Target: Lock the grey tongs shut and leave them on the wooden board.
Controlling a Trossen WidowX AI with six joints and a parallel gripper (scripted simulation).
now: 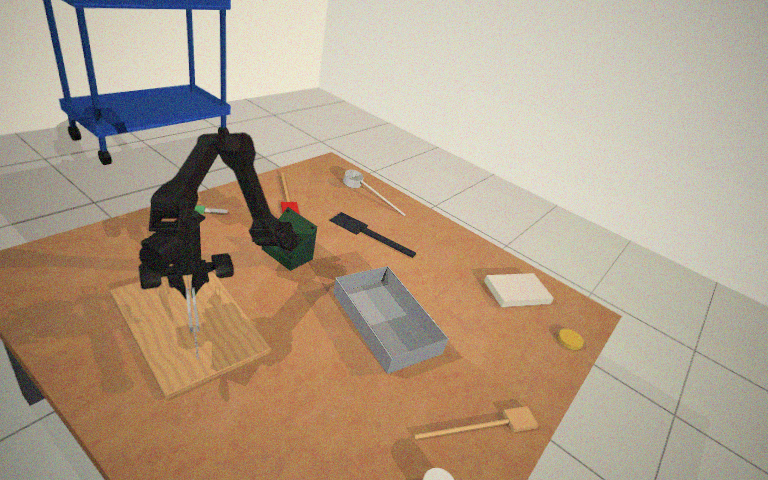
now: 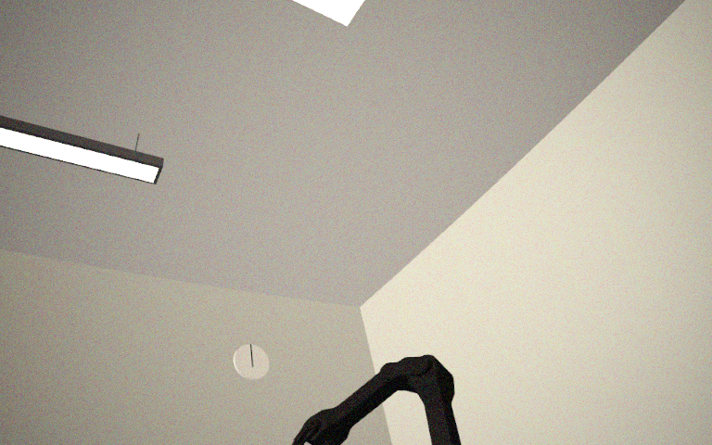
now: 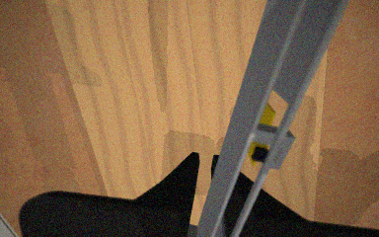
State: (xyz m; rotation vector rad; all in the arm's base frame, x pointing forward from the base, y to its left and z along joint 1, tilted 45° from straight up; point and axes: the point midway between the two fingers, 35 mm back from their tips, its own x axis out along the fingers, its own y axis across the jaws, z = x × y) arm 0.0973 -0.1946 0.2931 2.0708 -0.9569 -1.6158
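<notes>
Now: the wooden board 1 cm behind my gripper tip and 8 cm below it. From my gripper tip the other things lie so: yellow lock piece (3 cm behind, 2 cm to the left, 5 cm above); then grey roasting tin (26 cm ahead, 42 cm to the left, 6 cm below); then red-headed tool (38 cm behind, 53 cm to the left, 8 cm below).
</notes>
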